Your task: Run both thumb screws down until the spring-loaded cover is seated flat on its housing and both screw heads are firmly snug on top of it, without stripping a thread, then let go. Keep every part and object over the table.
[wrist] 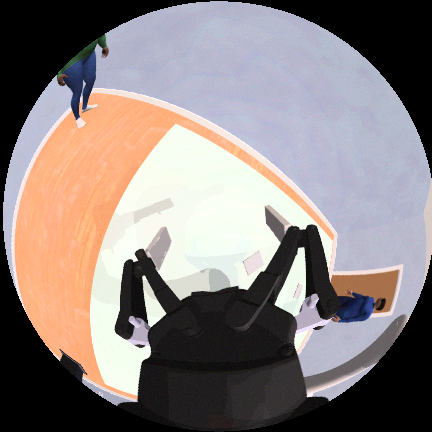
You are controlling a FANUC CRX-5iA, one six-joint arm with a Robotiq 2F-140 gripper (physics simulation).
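Places are measured from the arm's base along level axes (x ahead, y left, z up), in metres.
Pixels of known places: gripper, fingertip midpoint: (215, 224).
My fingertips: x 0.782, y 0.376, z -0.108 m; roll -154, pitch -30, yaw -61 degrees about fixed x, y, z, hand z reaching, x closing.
Note:
Behind a point stands the place of what it marks.
My gripper (215, 224) @[x 0.782, y 0.376, z -0.108 m] is open, with its two grey finger pads wide apart and nothing between them. It hangs over the white table (175, 160) @[x 0.989, y 0.477, z -0.333 m]. A flat, pale pinkish square (253, 263) @[x 0.754, y 0.109, z -0.330 m] shows on the table between the fingers, towards the right one. A smaller pale piece (298, 291) @[x 0.648, y -0.263, z -0.330 m] shows behind the right finger linkage. I cannot tell what either of them is. The spring-loaded cover, its housing and the two thumb screws cannot be made out in this view. The gripper body hides the near part of the table.
A person in a green top and blue jeans (81, 75) stands at the upper left, beyond the table. A person in blue (356, 307) is at the right. A dark object (72, 365) is at the lower left. A curved grey shape (372, 364) is at the lower right. Soft shadows cross the table.

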